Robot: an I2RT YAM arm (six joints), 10 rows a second.
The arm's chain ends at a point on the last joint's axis. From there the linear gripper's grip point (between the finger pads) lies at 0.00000 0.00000 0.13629 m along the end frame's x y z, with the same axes.
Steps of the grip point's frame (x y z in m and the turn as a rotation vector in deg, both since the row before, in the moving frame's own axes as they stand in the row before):
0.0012, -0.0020, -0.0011, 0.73, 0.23, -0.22
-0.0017, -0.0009, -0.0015, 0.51, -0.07, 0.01
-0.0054, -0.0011, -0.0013, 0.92, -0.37, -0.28
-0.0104, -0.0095, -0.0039, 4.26, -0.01, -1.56
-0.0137, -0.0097, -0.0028, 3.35, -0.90, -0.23
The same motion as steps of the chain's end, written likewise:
0.0007, -0.0003, -0.0011, 0.73, 0.23, -0.22
-0.0015, 0.0003, -0.0015, 0.51, -0.07, 0.01
-0.0045, 0.0011, -0.0013, 0.92, -0.37, -0.28
-0.0102, 0.0006, -0.0035, 4.26, -0.01, -1.56
-0.0115, -0.0017, -0.0026, 3.35, -0.90, -0.23

